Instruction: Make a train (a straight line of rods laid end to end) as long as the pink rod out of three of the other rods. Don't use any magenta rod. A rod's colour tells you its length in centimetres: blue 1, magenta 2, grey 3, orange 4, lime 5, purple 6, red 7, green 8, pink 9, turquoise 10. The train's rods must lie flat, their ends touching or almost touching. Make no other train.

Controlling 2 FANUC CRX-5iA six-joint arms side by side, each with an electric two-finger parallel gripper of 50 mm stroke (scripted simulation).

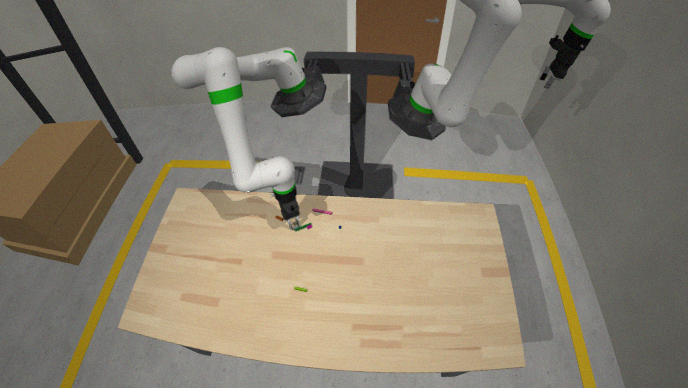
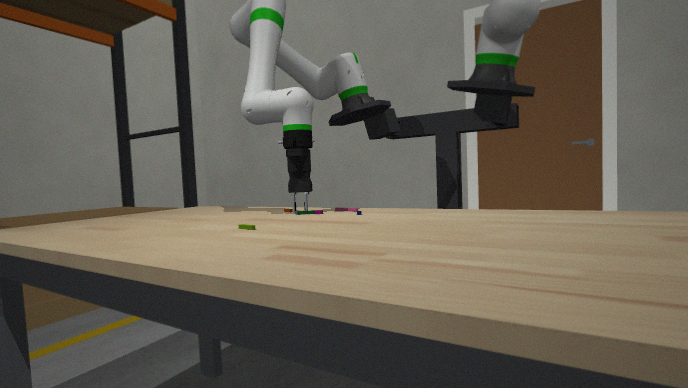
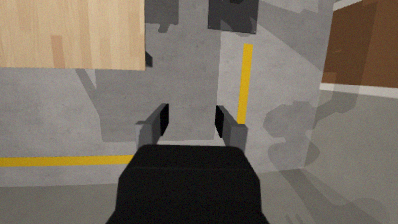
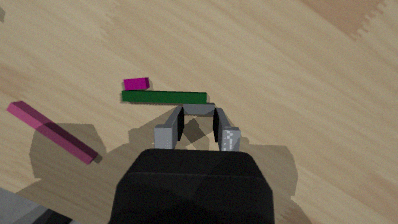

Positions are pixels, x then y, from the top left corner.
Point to a green rod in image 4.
127, 95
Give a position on a pink rod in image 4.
23, 111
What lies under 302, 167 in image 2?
My right gripper.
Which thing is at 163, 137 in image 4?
My right gripper.
